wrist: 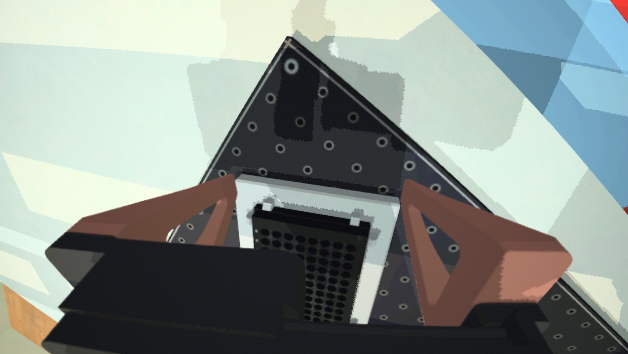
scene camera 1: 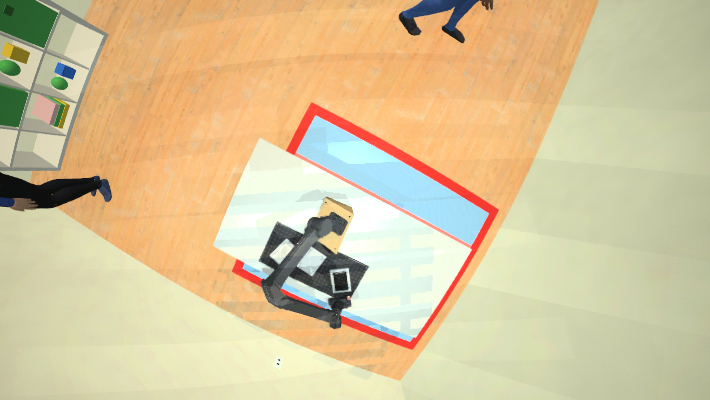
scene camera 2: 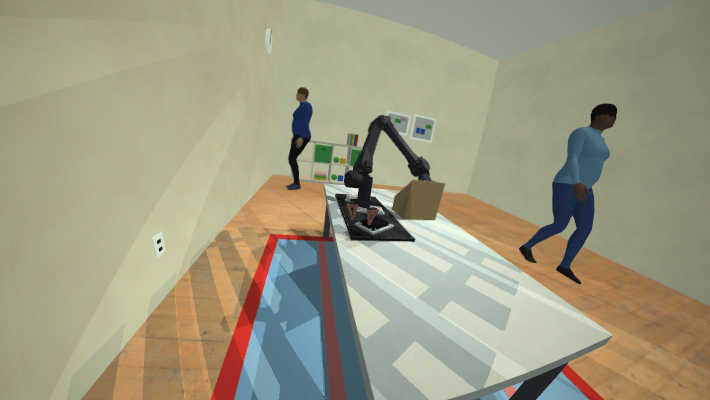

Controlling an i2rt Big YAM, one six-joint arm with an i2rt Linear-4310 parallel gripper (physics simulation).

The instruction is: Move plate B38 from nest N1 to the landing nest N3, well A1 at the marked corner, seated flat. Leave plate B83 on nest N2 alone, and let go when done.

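A black plate with round wells point(scene camera 1: 340, 282) point(wrist: 327, 260) sits inside a pale nest frame point(scene camera 1: 332, 283) point(scene camera 2: 372, 231) point(wrist: 371, 280) at one end of the black board. Its label is not readable. My gripper point(scene camera 1: 341, 296) point(scene camera 2: 361, 222) point(wrist: 317, 186) is open and empty. In the wrist view its brown fingertips stand apart on either side of the frame's far end; their height above the board is hard to tell. The near part of the plate is hidden by the gripper body. A white middle nest area point(scene camera 1: 314, 261) and a cream one point(scene camera 1: 283, 251) show farther along; which plate or nest each is cannot be read.
The black perforated board point(scene camera 1: 273, 235) point(scene camera 2: 397, 235) point(wrist: 310, 157) lies on the pale table point(scene camera 1: 240, 200) point(scene camera 2: 415, 265) point(wrist: 100, 110). A tan block point(scene camera 1: 327, 207) point(scene camera 2: 427, 202) stands beside the board at the arm's base. My bent arm point(scene camera 1: 295, 255) point(scene camera 2: 369, 150) passes over the board. Two people stand away from the table.
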